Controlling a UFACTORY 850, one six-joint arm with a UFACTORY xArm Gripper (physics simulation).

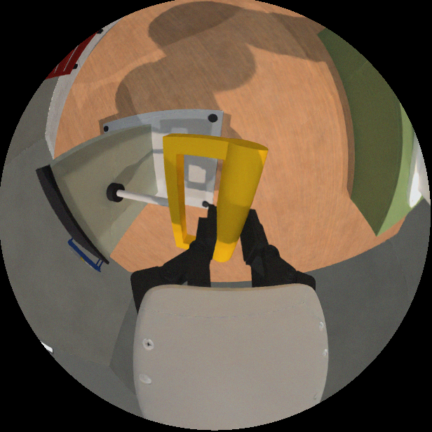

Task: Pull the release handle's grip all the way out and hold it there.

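The release handle's yellow grip point(238, 187) is a D-shaped frame with a thick round bar on its right side. A pale rod point(145, 197) runs from a black collar point(115, 192) on the face of a beige-grey housing point(95, 175) to the grip's left side. A length of rod shows between the housing and the grip. My gripper point(228, 218) is shut on the thick bar near its lower end, one black finger on each side. The rod's end behind the grip is hidden.
The housing stands on a light grey base plate point(187, 119) with black bolts, on a wooden table top point(295, 125). A green block-like object point(375, 125) is at the right. A red slatted object point(72, 57) is at the upper left. A blue bracket point(84, 255) is at the housing's far left.
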